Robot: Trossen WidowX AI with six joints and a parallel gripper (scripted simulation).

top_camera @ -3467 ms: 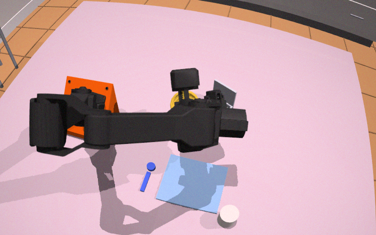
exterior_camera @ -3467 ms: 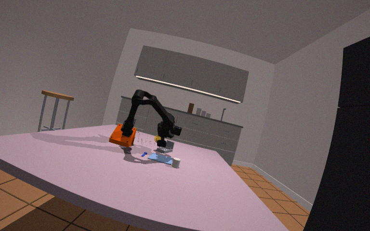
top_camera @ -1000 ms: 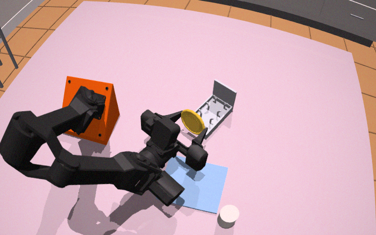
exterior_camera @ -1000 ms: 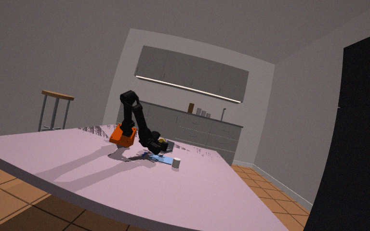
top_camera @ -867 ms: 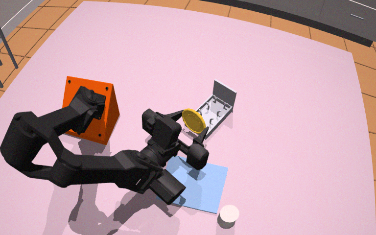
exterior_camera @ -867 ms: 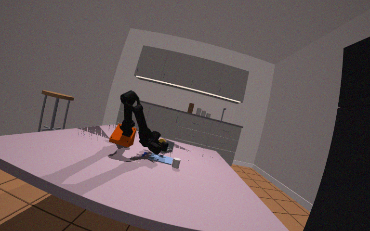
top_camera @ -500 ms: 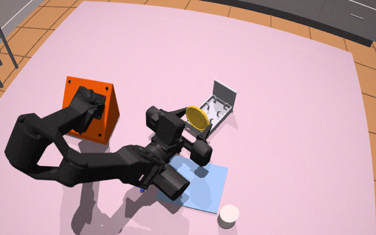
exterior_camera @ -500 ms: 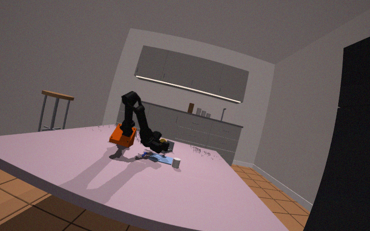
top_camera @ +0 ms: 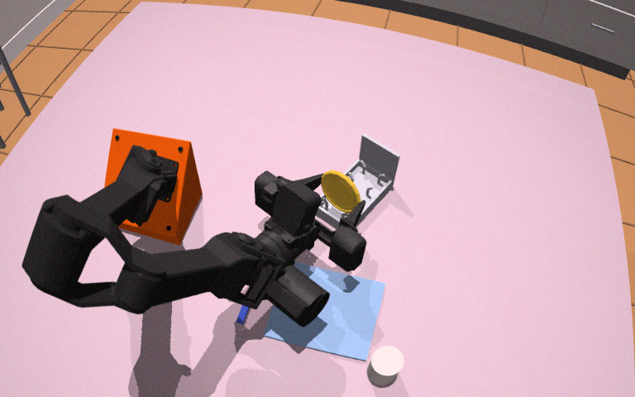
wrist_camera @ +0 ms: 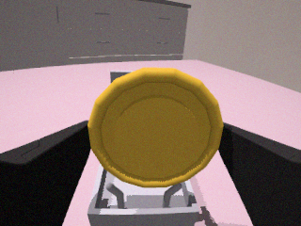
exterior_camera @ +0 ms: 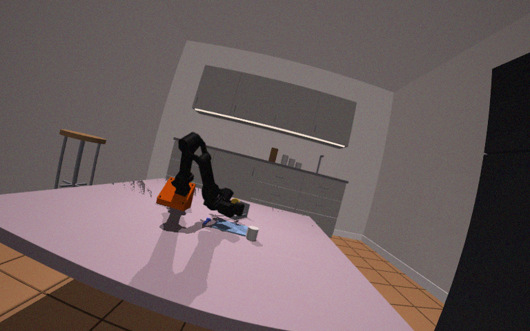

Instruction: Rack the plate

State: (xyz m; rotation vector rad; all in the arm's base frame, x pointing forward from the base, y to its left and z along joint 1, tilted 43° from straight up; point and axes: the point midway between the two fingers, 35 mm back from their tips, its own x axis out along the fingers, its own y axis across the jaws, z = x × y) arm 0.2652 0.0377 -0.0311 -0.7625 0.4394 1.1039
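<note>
My gripper tip is now 1 cm short of the grey dish rack, 4 cm to the right of it and 5 cm above it. Also, from my gripper tip: yellow plate: 1 cm to the right; blue spoon: 9 cm behind, 18 cm to the right, 7 cm below; light blue mat: 2 cm ahead, 17 cm to the right, 7 cm below.
</note>
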